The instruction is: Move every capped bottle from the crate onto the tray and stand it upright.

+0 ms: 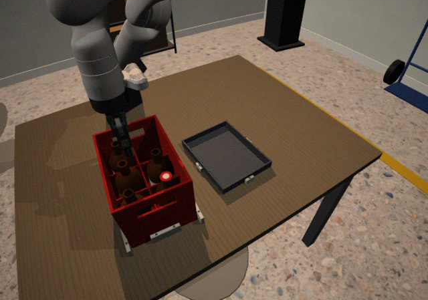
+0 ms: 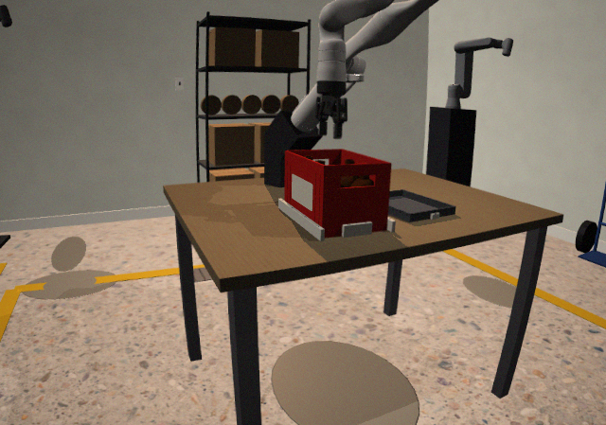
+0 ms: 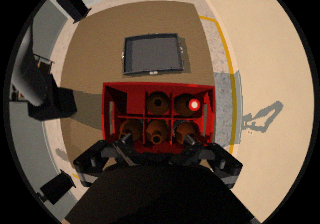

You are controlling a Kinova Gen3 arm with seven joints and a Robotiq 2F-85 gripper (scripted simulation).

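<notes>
My gripper is now 140 mm above the glass bottle, 80 mm short of it and 60 mm to the right of it. From my hand the other things lie so: red crate 150 mm below, 20 mm to the left; then dark grey tray 290 mm to the left, 220 mm below, 50 mm behind.
</notes>
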